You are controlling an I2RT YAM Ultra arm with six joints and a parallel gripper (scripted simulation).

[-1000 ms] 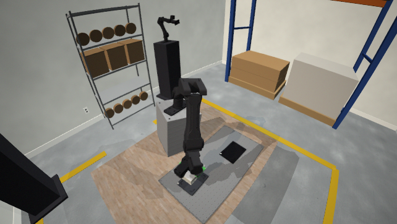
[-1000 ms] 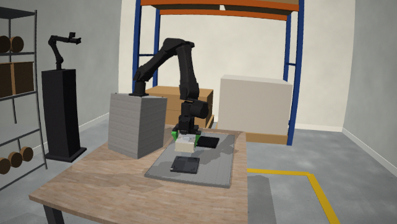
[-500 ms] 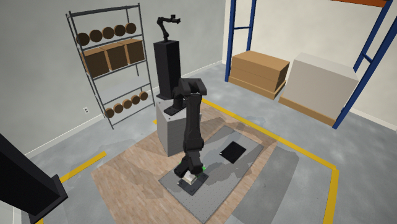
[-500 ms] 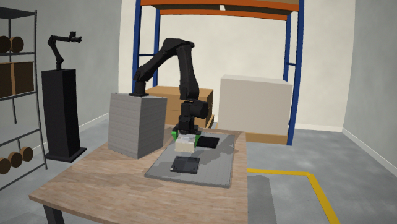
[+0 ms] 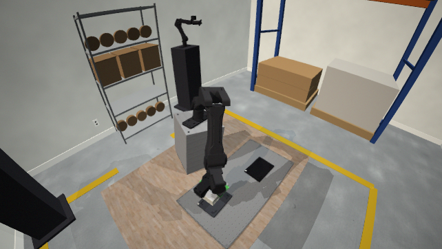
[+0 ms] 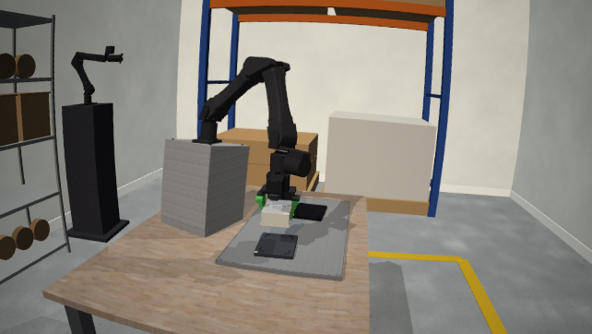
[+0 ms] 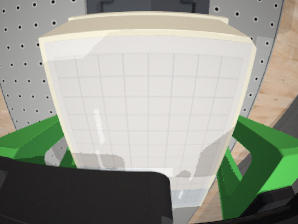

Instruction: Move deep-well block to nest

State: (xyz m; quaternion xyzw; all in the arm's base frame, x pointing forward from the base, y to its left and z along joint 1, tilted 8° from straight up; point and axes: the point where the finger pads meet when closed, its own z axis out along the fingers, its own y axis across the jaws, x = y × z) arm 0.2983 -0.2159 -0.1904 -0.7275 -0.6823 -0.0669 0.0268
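Now: the black nest N2 11 cm ahead of my hand, 34 cm to the left of it and 10 cm below it. Also, from my hand: plate nest N1 (10 cm below); white deep-well block (1 cm above).
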